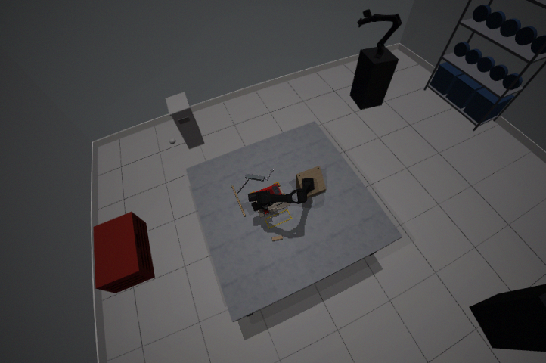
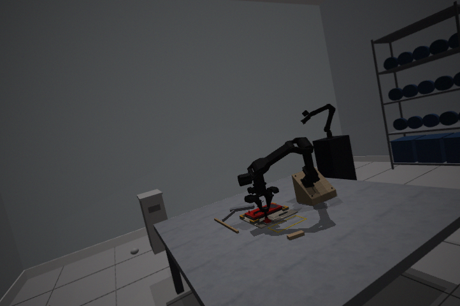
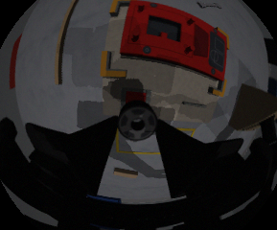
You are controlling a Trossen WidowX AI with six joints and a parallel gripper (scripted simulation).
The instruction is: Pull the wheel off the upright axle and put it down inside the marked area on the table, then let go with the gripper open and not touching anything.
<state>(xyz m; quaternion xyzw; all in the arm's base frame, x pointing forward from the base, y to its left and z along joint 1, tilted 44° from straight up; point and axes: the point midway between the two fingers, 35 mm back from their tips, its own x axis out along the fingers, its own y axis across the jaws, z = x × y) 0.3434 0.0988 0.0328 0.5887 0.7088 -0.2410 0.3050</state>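
My gripper tip is 40 mm above the upright axle. Also, from my gripper tip: small wooden block: 230 mm to the left, 60 mm below, 20 mm behind; wheel: right at my gripper tip; wooden strip: 190 mm ahead, 160 mm to the right, 70 mm below.
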